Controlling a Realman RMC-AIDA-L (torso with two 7-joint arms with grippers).
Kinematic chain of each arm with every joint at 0, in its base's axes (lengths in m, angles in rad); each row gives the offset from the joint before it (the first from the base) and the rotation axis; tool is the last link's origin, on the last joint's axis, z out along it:
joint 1: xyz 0 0 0.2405 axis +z
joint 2: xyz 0 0 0 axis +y
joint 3: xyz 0 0 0.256 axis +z
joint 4: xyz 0 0 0 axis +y
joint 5: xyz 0 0 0.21 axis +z
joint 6: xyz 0 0 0 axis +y
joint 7: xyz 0 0 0.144 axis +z
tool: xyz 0 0 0
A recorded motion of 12 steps. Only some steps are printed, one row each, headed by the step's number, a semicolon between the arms.
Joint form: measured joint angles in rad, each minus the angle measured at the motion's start. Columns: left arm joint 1, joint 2, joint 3, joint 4, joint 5, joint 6, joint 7; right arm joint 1, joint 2, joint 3, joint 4, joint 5, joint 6, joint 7.
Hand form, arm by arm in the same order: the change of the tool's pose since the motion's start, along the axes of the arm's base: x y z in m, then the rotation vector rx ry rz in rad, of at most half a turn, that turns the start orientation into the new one. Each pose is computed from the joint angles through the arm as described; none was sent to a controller.
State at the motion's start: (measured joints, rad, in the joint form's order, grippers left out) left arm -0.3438 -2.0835 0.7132 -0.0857 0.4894 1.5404 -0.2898; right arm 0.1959 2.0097 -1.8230 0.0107 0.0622 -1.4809 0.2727
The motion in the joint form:
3: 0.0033 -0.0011 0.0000 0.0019 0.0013 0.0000 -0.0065; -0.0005 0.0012 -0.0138 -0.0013 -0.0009 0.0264 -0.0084
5: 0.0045 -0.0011 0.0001 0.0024 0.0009 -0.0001 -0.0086; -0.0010 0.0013 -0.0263 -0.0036 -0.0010 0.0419 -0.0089
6: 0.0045 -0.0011 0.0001 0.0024 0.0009 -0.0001 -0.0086; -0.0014 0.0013 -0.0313 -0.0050 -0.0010 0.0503 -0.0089
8: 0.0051 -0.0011 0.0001 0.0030 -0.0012 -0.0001 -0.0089; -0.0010 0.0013 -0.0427 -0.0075 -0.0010 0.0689 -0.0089
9: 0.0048 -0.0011 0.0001 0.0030 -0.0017 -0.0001 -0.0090; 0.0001 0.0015 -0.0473 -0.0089 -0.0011 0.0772 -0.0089
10: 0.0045 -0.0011 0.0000 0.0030 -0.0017 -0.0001 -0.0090; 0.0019 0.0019 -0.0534 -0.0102 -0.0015 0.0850 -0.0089
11: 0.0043 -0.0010 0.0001 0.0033 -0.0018 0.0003 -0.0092; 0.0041 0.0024 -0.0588 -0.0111 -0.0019 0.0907 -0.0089
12: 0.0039 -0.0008 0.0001 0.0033 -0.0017 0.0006 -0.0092; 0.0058 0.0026 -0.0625 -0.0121 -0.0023 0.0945 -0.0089
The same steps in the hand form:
3: -0.0004 -0.0010 -0.0002 -0.0008 -0.0059 -0.0002; 0.0023 -0.0003 -0.0039 -0.0212 -0.0162 -0.0147
5: -0.0008 -0.0014 -0.0001 -0.0004 -0.0077 0.0005; 0.0033 -0.0005 -0.0064 -0.0372 -0.0225 -0.0213
6: -0.0008 -0.0014 -0.0001 -0.0004 -0.0077 0.0005; 0.0040 -0.0005 -0.0075 -0.0442 -0.0254 -0.0258
8: -0.0010 -0.0016 0.0002 0.0016 -0.0081 0.0018; 0.0053 -0.0003 -0.0099 -0.0603 -0.0321 -0.0347
9: -0.0010 -0.0015 0.0003 0.0020 -0.0083 0.0017; 0.0056 0.0002 -0.0111 -0.0670 -0.0348 -0.0376
10: -0.0009 -0.0014 0.0003 0.0021 -0.0083 0.0015; 0.0056 0.0009 -0.0125 -0.0752 -0.0377 -0.0387
11: -0.0008 -0.0013 0.0004 0.0025 -0.0081 0.0007; 0.0052 0.0016 -0.0137 -0.0821 -0.0399 -0.0382
12: -0.0007 -0.0011 0.0005 0.0026 -0.0079 0.0000; 0.0049 0.0023 -0.0145 -0.0867 -0.0414 -0.0372

